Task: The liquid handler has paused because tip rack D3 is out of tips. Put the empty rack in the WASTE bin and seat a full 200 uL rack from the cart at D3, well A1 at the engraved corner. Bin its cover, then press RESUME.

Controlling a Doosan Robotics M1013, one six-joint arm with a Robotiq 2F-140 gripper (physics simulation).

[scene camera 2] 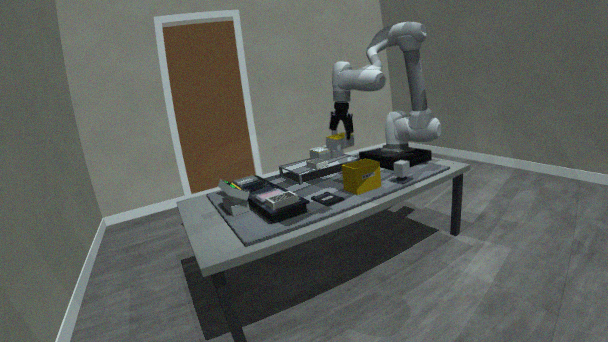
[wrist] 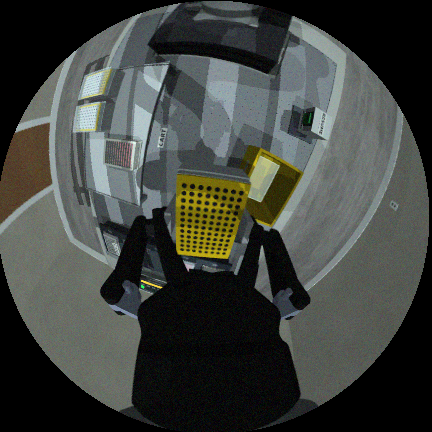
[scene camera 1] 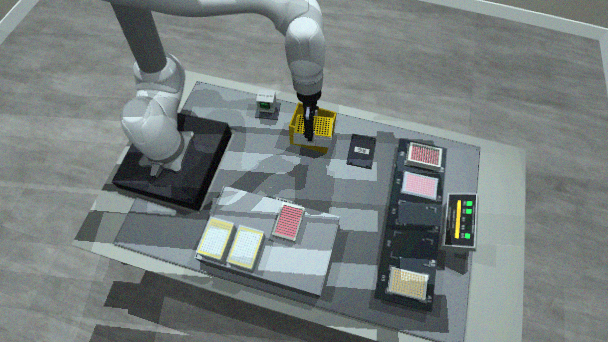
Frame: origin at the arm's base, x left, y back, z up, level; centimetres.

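Seen in the pictures: gripper, fingertip midpoint: (wrist: 207, 204) (scene camera 1: 312, 133); arm's base, link origin: (scene camera 2: 397, 150) (scene camera 1: 167, 149).
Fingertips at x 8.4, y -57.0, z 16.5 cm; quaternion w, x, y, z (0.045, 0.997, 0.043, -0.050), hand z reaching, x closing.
Offsets run from my fingertips to a thing's top centre. "pt": to the spot under its first point.
My gripper (scene camera 1: 309, 136) (scene camera 2: 341, 134) (wrist: 207, 204) is shut on the empty yellow-topped tip rack @[dx +0.2, dy -0.3, dz +5.4 cm] (scene camera 1: 324, 128) (scene camera 2: 335, 143) (wrist: 210, 215), whose holes show dark. It hangs in the air, overlapping the yellow WASTE bin @[dx +12.4, dy +2.0, dz -9.2 cm] (scene camera 1: 318, 149) (scene camera 2: 362, 177) (wrist: 287, 192) in scene view 1; the wrist view shows the bin beside and below it. A pale flat piece @[dx +12.4, dy +2.0, dz -19.6 cm] (wrist: 264, 179) lies in the bin. Slot D3 @[pt dx -16.2, dy -42.7, dz -17.1 cm] (scene camera 1: 417, 215) on the dark deck is bare. Two yellow-rimmed, white-topped racks @[dx -40.3, dy +25.3, dz -9.6 cm] (scene camera 1: 215, 239) @[dx -41.1, dy +14.5, dz -9.6 cm] (scene camera 1: 246, 247) stand on the cart @[dx -34.8, dy +8.6, dz -16.1 cm] (scene camera 1: 297, 270). The screen panel (scene camera 1: 460, 220) (scene camera 2: 233, 189) is lit; its lettering is unreadable.
A red-striped rack @[dx -28.5, dy +2.7, dz -13.5 cm] (scene camera 1: 289, 221) (wrist: 120, 153) is also on the cart. Racks stand at D1 @[dx +8.2, dy -43.4, dz -13.9 cm] (scene camera 1: 424, 155), D2 @[dx -4.2, dy -42.8, dz -15.6 cm] (scene camera 1: 420, 185) and D5 @[dx -41.3, dy -41.0, dz -15.6 cm] (scene camera 1: 408, 283). A black plate @[dx +9.6, dy -19.4, dz -21.3 cm] (scene camera 1: 367, 142) (scene camera 2: 327, 198) lies between bin and deck. A small display box @[dx +21.9, dy +23.7, dz -12.2 cm] (scene camera 1: 266, 101) (scene camera 2: 401, 168) (wrist: 316, 123) stands beyond the bin.
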